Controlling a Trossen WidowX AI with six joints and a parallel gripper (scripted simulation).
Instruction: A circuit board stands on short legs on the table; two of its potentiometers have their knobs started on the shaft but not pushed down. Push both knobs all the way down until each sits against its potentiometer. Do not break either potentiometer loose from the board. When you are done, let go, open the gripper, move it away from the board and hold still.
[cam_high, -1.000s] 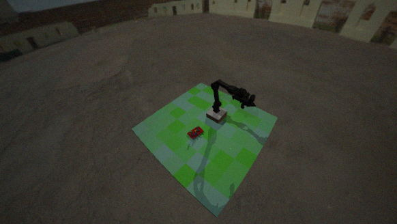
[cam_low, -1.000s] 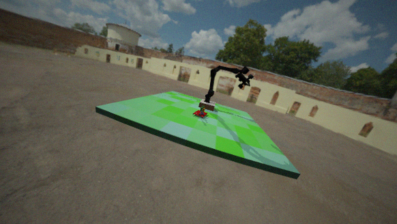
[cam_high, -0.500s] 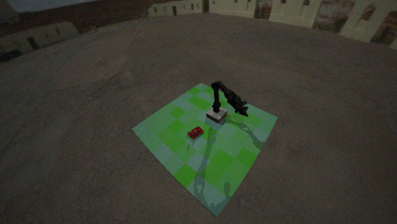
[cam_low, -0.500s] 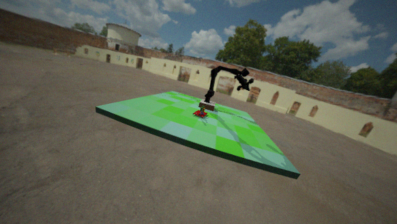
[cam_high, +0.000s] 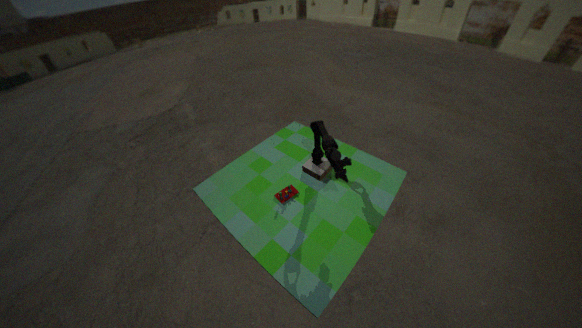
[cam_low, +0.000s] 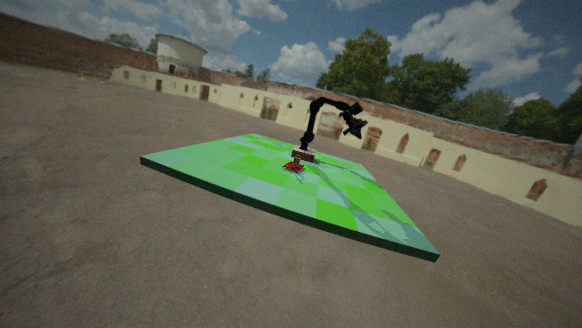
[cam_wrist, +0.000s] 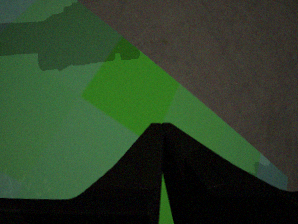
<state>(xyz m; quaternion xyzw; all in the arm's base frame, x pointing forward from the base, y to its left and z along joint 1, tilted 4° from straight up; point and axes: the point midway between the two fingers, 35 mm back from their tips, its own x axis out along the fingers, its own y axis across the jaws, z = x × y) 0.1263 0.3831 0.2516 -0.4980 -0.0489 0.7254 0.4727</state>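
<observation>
Now: gripper tip 340 mm to the left of the green knob, 220 mm above it and 190 mm short of it.
</observation>
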